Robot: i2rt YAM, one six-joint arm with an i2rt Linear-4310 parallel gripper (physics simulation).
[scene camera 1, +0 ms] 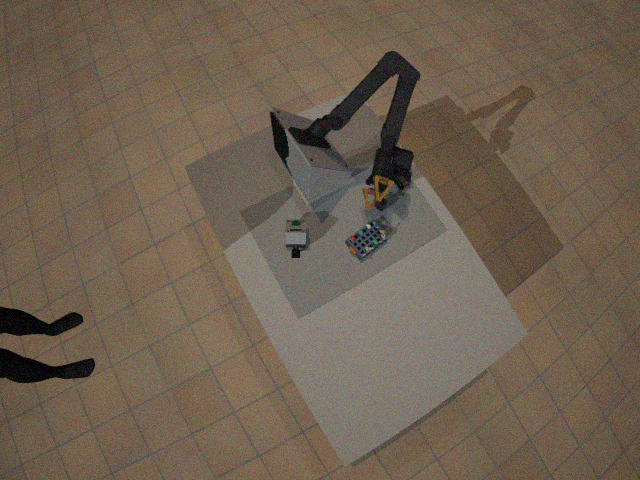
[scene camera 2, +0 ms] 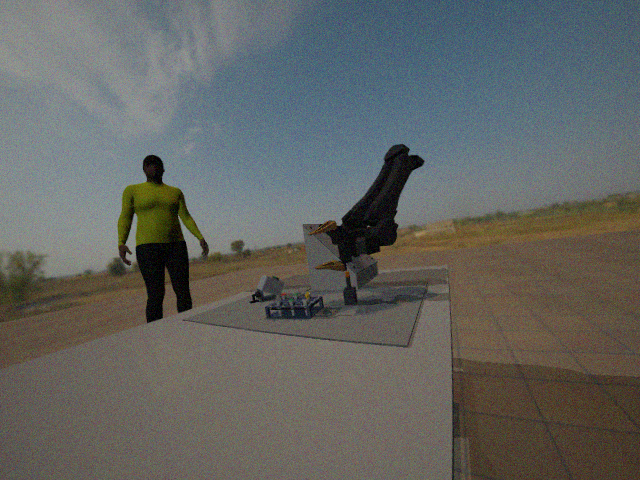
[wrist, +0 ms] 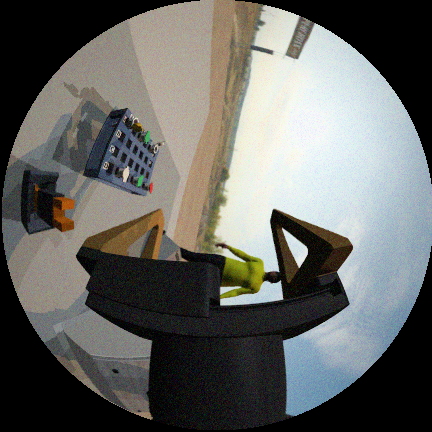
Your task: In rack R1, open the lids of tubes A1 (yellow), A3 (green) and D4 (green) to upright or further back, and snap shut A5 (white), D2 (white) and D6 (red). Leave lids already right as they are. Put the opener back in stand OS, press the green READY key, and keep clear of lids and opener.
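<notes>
The blue rack R1 stands on the mat. In the wrist view its near row shows a white lid, a green lid and a red lid; the far row shows a yellow lid, a green lid and a white lid. Their exact angles are too small to tell. The orange-tipped opener stands upright in its black stand. My gripper is open and empty, above and beside the opener, pointing sideways. The green key sits on a grey box.
The grey box stands on the mat, apart from the rack. The arm's grey wedge mount rises at the back of the table. A person in yellow stands beyond the table.
</notes>
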